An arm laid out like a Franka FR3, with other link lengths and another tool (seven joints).
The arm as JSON. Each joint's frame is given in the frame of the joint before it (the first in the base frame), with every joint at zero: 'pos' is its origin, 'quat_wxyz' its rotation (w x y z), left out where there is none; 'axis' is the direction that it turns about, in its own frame. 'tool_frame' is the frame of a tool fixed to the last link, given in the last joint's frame.
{
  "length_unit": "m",
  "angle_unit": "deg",
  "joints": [
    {
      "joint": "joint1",
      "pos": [
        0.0,
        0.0,
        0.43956
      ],
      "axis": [
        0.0,
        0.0,
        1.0
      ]
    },
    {
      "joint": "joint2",
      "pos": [
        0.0,
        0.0,
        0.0
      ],
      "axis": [
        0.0,
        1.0,
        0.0
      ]
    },
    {
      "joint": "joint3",
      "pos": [
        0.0,
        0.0,
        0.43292
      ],
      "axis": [
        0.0,
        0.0,
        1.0
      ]
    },
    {
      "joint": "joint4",
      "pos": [
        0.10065,
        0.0,
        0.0
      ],
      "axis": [
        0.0,
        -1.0,
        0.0
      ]
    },
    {
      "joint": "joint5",
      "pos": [
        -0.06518,
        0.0,
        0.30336
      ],
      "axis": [
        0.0,
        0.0,
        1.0
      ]
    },
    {
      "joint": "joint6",
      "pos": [
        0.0,
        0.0,
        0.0
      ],
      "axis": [
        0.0,
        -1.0,
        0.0
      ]
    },
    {
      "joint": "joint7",
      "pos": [
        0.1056,
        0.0,
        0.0
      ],
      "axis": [
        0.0,
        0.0,
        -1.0
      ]
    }
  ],
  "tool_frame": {
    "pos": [
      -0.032,
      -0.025,
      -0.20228
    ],
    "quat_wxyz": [
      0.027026,
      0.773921,
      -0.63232,
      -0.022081
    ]
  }
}
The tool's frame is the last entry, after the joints.
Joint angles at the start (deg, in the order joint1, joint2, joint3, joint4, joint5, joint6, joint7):
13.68, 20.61, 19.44, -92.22, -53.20, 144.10, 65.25
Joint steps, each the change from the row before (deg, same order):
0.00, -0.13, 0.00, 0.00, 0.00, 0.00, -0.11
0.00, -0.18, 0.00, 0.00, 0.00, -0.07, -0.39
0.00, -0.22, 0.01, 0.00, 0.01, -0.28, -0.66
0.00, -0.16, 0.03, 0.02, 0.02, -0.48, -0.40
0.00, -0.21, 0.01, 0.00, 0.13, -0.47, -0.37
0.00, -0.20, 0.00, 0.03, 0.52, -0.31, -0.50
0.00, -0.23, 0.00, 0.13, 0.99, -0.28, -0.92
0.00, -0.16, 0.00, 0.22, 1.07, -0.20, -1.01
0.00, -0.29, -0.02, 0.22, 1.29, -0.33, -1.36
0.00, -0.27, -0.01, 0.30, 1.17, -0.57, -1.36
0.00, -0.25, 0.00, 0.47, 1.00, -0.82, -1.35
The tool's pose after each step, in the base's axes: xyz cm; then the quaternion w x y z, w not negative. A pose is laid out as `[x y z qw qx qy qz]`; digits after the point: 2 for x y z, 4 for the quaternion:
[63.99 32.66 63.35 0.2290 -0.7163 0.5908 -0.2923]
[63.94 32.60 63.57 0.2285 -0.7176 0.5885 -0.2943]
[63.88 32.47 63.81 0.2259 -0.7199 0.5851 -0.2973]
[63.82 32.31 63.94 0.2223 -0.7208 0.5841 -0.2997]
[63.73 32.14 64.11 0.2191 -0.7213 0.5838 -0.3015]
[63.64 32.03 64.31 0.2174 -0.7217 0.5843 -0.3009]
[63.54 31.96 64.61 0.2162 -0.7229 0.5846 -0.2984]
[63.49 31.92 64.92 0.2157 -0.7244 0.5845 -0.2953]
[63.39 31.82 65.35 0.2143 -0.7266 0.5836 -0.2923]
[63.31 31.65 65.77 0.2114 -0.7288 0.5829 -0.2904]
[63.27 31.42 66.27 0.2075 -0.7307 0.5822 -0.2900]

